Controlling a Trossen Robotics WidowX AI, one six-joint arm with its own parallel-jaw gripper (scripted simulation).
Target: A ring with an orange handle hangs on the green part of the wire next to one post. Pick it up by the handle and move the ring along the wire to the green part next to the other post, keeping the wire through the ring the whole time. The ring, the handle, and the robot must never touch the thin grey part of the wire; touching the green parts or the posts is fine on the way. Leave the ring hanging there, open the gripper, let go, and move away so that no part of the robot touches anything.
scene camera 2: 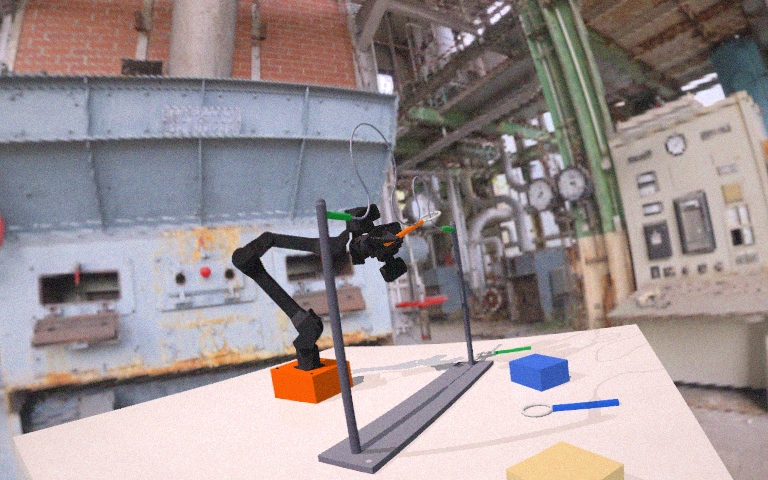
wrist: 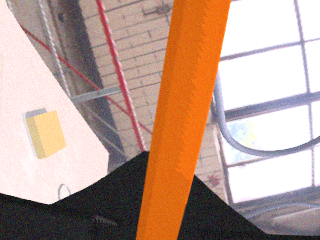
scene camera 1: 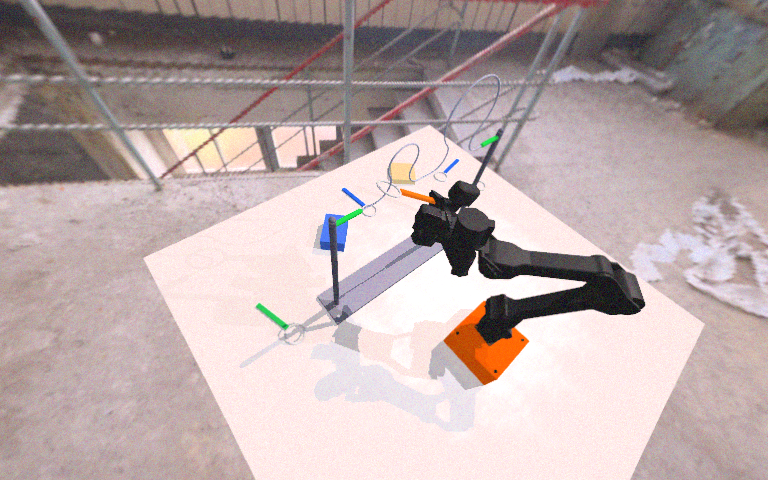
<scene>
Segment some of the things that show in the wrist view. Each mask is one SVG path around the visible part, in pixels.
The gripper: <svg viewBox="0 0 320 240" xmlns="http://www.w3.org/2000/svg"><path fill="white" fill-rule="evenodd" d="M177 235L177 240L320 240L320 236L273 235L273 233L267 235L260 228L257 228L255 224L249 223L248 219L244 219L239 212L235 212L235 209L225 204L221 197L215 195L212 189L203 180L197 179L195 175L192 177L187 204L185 204L183 219L181 219L179 235ZM149 151L140 152L139 155L132 157L127 163L120 165L115 171L101 177L101 179L95 181L89 187L81 188L79 192L65 196L59 201L53 201L49 205L40 203L40 201L21 199L19 196L0 193L0 240L136 240L137 229L139 229L137 221L139 221L141 200L143 200Z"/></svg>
A tan block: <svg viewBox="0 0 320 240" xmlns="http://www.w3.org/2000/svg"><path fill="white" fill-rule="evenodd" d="M56 111L25 119L29 128L29 136L31 136L33 147L35 147L37 159L39 160L47 159L48 156L53 155L56 151L61 151L61 149L67 147L64 141L63 128L61 128Z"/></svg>
</scene>
